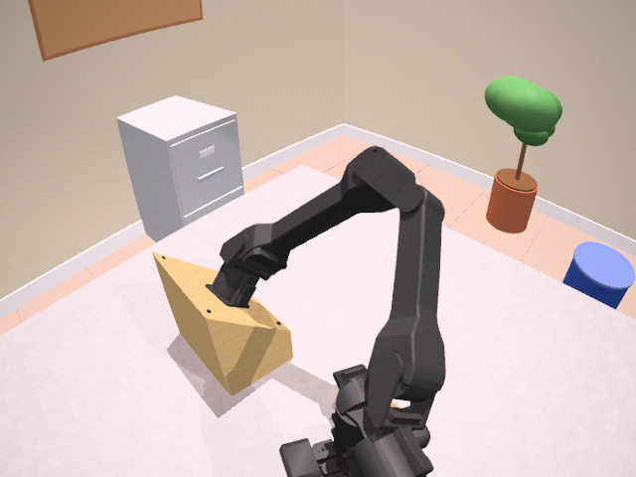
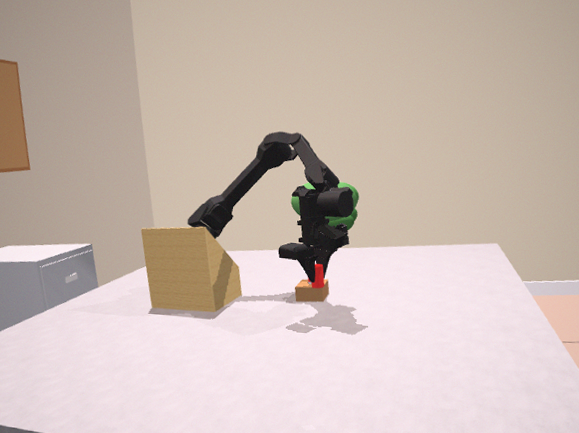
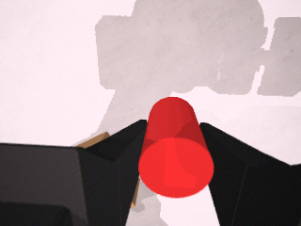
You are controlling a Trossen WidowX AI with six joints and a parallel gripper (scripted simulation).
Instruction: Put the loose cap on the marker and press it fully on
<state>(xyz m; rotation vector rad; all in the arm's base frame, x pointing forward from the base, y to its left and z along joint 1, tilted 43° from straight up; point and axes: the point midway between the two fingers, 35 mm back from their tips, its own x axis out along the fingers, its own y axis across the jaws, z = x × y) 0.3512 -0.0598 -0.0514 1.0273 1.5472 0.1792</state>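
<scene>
My gripper tip is 5 cm past the holder block, 12 cm to the right of it and 6 cm above it. Round my gripper tip: red cap 1 cm above.
</scene>
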